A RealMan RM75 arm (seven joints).
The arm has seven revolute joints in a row. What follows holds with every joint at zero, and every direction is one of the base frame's.
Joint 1 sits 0.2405 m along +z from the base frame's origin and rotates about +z.
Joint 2 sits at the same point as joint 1 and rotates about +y.
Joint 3 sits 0.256 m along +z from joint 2 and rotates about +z.
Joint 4 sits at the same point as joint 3 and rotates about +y.
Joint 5 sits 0.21 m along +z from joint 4 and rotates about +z.
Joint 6 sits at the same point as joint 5 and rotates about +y.
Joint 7 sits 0.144 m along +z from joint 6 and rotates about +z.
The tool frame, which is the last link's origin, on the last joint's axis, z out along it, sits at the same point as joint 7; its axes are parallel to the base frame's.
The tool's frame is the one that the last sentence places.
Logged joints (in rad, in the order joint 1, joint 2, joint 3, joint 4, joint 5, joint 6, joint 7), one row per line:
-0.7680 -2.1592 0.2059 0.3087 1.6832 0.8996 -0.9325
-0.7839 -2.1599 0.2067 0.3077 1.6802 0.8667 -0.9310
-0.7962 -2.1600 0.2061 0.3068 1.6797 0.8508 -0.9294
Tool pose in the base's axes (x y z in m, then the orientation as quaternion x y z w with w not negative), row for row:
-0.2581 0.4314 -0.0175 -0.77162 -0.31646 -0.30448 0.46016
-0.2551 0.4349 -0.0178 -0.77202 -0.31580 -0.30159 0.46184
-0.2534 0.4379 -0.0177 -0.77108 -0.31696 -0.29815 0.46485
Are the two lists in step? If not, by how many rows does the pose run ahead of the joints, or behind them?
The pose runs 1 row ahead of the joints: the pose in row i belongs to the joints in row i + 1.
